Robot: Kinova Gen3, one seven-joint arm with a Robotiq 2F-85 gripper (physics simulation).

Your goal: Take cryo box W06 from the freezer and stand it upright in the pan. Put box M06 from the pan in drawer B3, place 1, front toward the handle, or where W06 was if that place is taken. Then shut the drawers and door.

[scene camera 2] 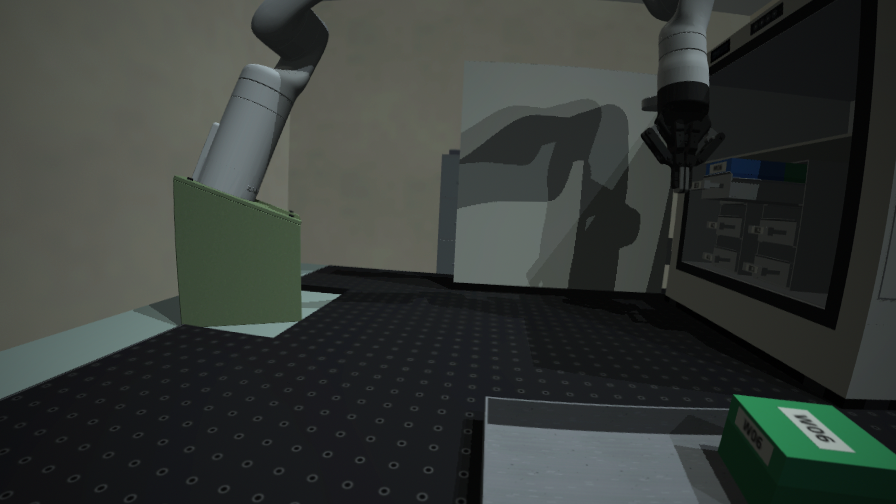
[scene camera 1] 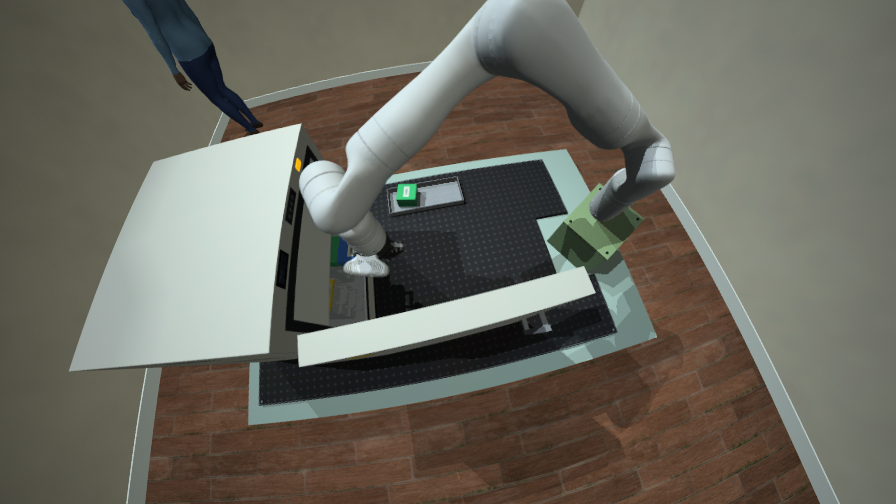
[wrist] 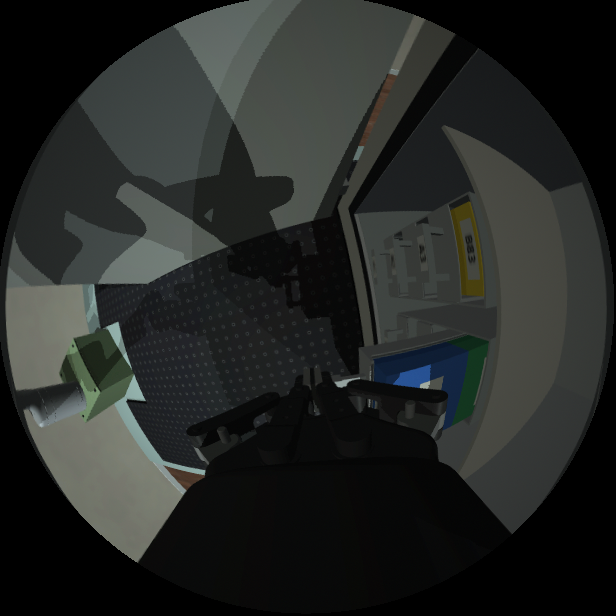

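A green cryo box labelled W06 (scene camera 2: pixel 808 448) sits in the grey pan (scene camera 2: pixel 601 451), at its end nearest the freezer; it also shows in the overhead view (scene camera 1: pixel 407 194). My gripper (scene camera 2: pixel 681 178) hangs fingers-down at the left front corner of a pulled-out upper freezer drawer (scene camera 2: pixel 717 186). Its fingers are pressed together with nothing seen between them, as the wrist view (wrist: pixel 313 379) also shows. That drawer holds blue boxes (wrist: pixel 422 373) and a green one (wrist: pixel 474 367). I cannot read any M06 label.
The freezer (scene camera 1: pixel 187 250) stands at the left, its door (scene camera 1: pixel 444 316) swung wide open across the mat. A lower drawer is out with a yellow box (wrist: pixel 468 247) in it. The green arm base (scene camera 1: pixel 595 235) is at the right. A person (scene camera 1: pixel 200 62) stands behind.
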